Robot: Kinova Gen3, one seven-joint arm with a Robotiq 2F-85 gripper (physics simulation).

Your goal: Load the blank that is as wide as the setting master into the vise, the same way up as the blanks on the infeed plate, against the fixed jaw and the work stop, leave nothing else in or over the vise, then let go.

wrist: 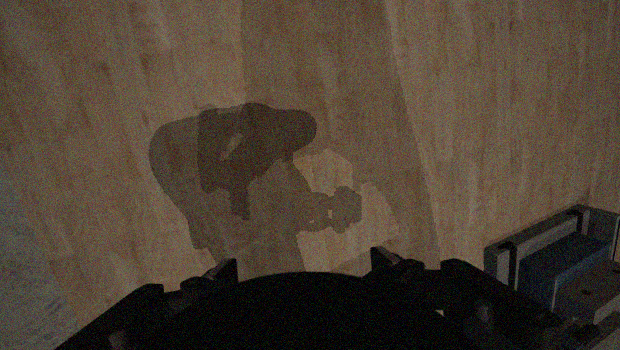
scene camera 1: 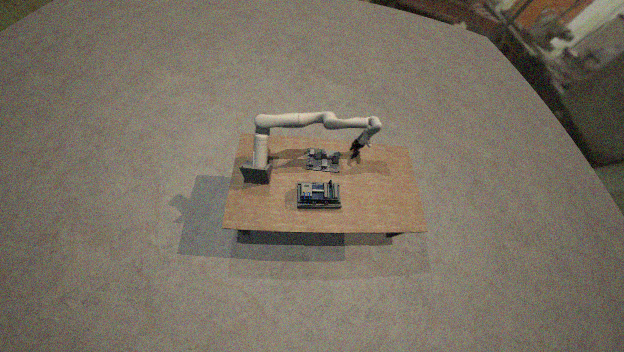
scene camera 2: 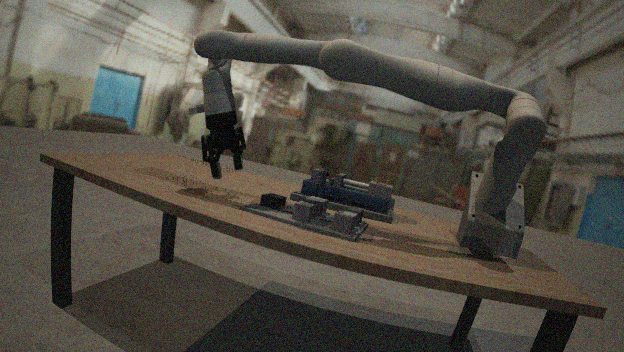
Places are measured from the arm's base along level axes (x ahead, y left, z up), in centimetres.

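Where they show: gripper, fingertip midpoint: [wrist: 304,268] [scene camera 1: 350,154] [scene camera 2: 228,173]; arm's base, link origin: [scene camera 1: 259,165] [scene camera 2: 490,200].
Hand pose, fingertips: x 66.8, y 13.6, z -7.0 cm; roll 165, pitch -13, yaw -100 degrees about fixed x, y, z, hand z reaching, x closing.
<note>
Each offset is from my fingertips to the centre of the thing. Level surfaces: height alone.
My gripper [scene camera 1: 354,157] [scene camera 2: 227,171] [wrist: 304,268] is open and empty, above the table beyond the infeed plate's end, away from the arm's base. The infeed plate @[dy -1.9, dx -20.6, dz -5.8 cm] [scene camera 2: 287,218] carries a dark block [scene camera 1: 335,155] [scene camera 2: 273,201] at the end nearer the gripper, and grey blocks [scene camera 1: 325,163] [scene camera 2: 310,209] in its middle and a grey block @[dy +3.7, dx -29.1, dz -3.6 cm] [scene camera 2: 347,220] near its other end. The blue vise @[dy -30.6, dx -26.5, dz -1.2 cm] [scene camera 1: 320,195] [scene camera 2: 350,197] [wrist: 565,260] stands beside the plate; part of it shows at the right in the wrist view. I cannot tell the setting master, the matching blank's width or the work stop.
The arm's base [scene camera 1: 256,172] [scene camera 2: 492,232] stands at one end of the wooden table @[dz -6.2 cm] [scene camera 1: 380,210] [scene camera 2: 120,167] [wrist: 475,125]. The arm reaches high over the plate. Its shadow lies on the table below the gripper. A table edge shows at the left in the wrist view.
</note>
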